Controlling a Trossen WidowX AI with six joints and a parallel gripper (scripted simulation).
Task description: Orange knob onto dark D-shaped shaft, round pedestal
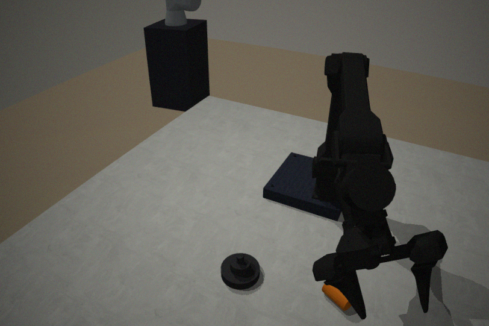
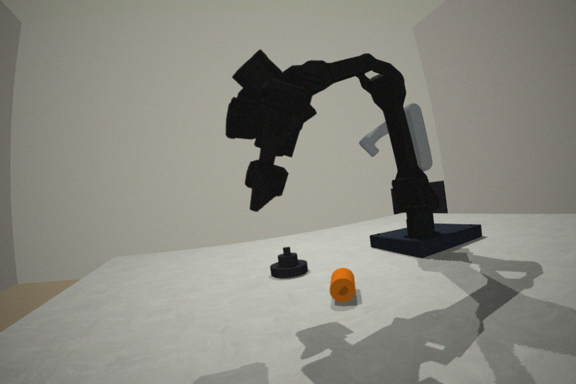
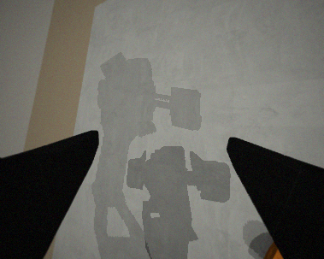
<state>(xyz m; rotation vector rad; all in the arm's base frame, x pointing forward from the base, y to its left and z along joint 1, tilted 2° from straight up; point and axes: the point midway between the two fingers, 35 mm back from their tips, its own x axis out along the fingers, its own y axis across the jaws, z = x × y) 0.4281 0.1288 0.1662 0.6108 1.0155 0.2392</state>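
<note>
The orange knob is 150 mm behind my gripper tip, 70 mm to the right of it and 170 mm below it. The rest, counted from my gripper tip: dark round pedestal (150 mm behind, 280 mm to the right, 160 mm below).
</note>
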